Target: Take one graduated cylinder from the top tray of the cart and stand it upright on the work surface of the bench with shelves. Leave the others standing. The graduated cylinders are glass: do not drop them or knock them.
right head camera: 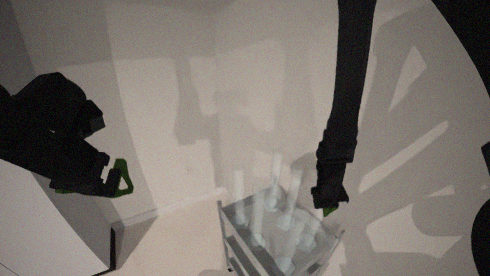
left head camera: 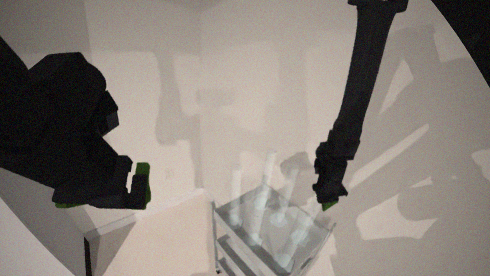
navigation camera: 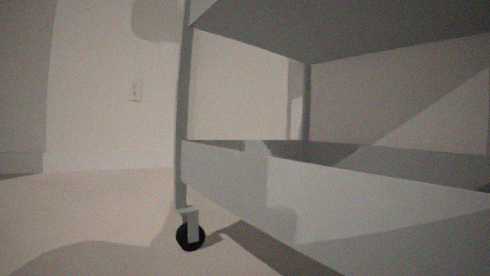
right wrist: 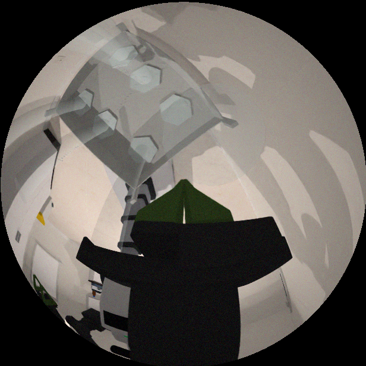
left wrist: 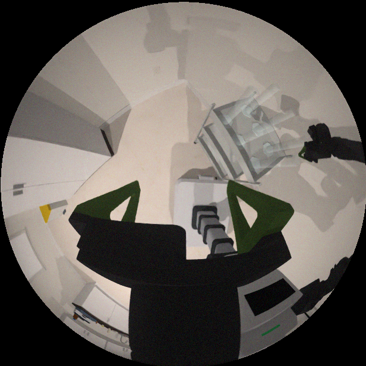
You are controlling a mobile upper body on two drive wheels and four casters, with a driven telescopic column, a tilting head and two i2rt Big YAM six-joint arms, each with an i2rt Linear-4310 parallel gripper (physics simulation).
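Places are measured from the left arm's base along level axes (x ahead, y left, z up), in millimetres.
Where they show: left gripper, fingertip midpoint: (right head camera: 113, 188) (left head camera: 124, 197); right gripper, fingertip midpoint: (right head camera: 324, 215) (left head camera: 323, 209).
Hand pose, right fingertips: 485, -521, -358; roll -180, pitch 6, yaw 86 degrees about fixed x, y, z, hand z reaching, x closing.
After its pixels a point has its place, as x, y, z.
Several clear glass graduated cylinders (left head camera: 265, 195) @[535, -315, -315] (right head camera: 295, 197) @[648, -464, -437] (right wrist: 176, 109) stand upright on hexagonal bases in the top tray (right wrist: 95, 142) of the grey cart (left head camera: 215, 240) @[693, -138, -834] (right head camera: 224, 235) @[694, -139, -802] (left wrist: 204, 123) (navigation camera: 181, 115) @[693, -136, -1053]. My right gripper (left head camera: 328, 206) @[485, -521, -358] (right head camera: 328, 212) @[485, -521, -358] (left wrist: 298, 154) (right wrist: 183, 184) is shut with its green fingertips together and empty, at the right side of the cart tray in the head views. My left gripper (left wrist: 183, 185) is open and empty, well to the left of the cart in the head views. I cannot clearly identify the bench with shelves.
A tall white cabinet (left wrist: 45, 160) stands left of the cart. The robot's pale base and ribbed column (left wrist: 215, 235) show below the cart in the left wrist view. A counter with small objects (left wrist: 87, 316) shows at its lower left. Walls stand behind the cart.
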